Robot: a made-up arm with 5 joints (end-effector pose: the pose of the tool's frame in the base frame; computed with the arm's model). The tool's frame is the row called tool. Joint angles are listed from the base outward.
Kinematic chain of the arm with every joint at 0, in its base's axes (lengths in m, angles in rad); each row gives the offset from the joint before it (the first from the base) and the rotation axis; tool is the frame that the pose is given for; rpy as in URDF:
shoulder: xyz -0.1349 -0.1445 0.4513 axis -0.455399 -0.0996 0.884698
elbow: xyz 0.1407 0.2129 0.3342 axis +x
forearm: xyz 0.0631 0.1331 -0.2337 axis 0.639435 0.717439 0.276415
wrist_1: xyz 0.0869 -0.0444 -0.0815 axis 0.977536 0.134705 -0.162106
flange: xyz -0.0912 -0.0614 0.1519 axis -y
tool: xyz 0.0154 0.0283 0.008 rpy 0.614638 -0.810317 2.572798
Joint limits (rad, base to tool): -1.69..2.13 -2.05..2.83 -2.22..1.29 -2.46..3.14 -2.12..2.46
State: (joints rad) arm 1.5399 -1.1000 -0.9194 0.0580 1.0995
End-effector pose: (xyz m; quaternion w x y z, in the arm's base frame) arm -0.3029 0.0374 0.4736 0.4443 0.8180 -0.3197 -0.1767
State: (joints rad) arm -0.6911 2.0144 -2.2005 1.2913 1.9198
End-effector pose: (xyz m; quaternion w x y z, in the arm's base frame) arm 0.0787 -0.0138 0.9811 0.8676 -0.4333 -0.1544 -0.1888
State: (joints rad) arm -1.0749 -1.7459 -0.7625 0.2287 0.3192
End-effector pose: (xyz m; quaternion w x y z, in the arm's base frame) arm -0.0276 -0.3460 0.6857 0.4044 0.2607 0.7178 0.5032
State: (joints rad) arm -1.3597 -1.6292 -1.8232 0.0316 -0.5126
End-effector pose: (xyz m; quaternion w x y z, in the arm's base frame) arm -0.1337 -0.3252 0.5582 0.5726 0.1677 0.7731 0.2151
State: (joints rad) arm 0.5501 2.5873 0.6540 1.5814 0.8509
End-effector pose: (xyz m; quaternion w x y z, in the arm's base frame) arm -0.2589 0.4596 0.9672 0.2757 -0.5652 0.6185 0.4711
